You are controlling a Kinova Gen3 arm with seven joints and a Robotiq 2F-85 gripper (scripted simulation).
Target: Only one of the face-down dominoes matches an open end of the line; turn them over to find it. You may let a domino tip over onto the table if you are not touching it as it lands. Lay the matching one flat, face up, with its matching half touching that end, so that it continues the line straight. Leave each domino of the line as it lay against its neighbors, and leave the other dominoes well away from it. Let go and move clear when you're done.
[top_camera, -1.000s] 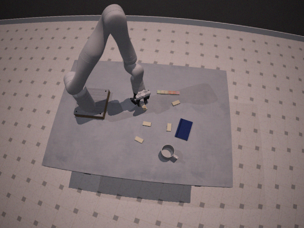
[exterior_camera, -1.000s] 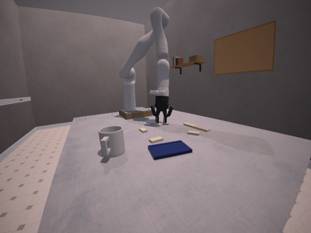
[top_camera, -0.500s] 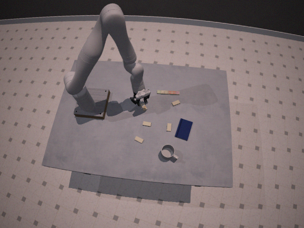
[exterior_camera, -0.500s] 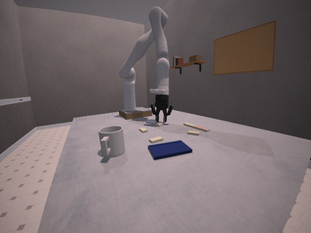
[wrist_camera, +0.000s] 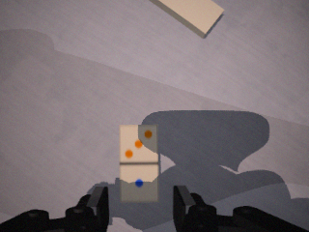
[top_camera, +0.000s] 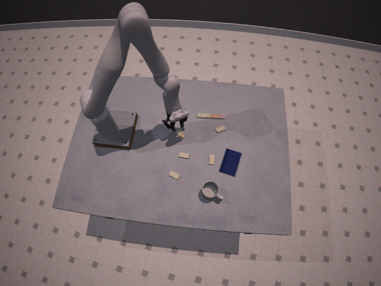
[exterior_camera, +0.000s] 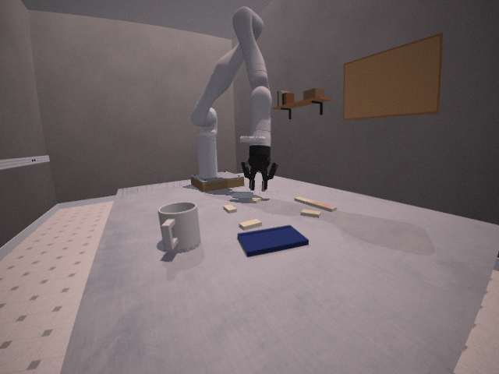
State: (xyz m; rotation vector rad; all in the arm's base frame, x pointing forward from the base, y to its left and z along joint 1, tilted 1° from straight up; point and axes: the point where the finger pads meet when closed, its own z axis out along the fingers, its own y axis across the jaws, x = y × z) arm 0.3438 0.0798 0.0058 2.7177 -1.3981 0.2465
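My gripper is now 20 mm short of the cream domino, 20 mm to the left of it and 40 mm above it.
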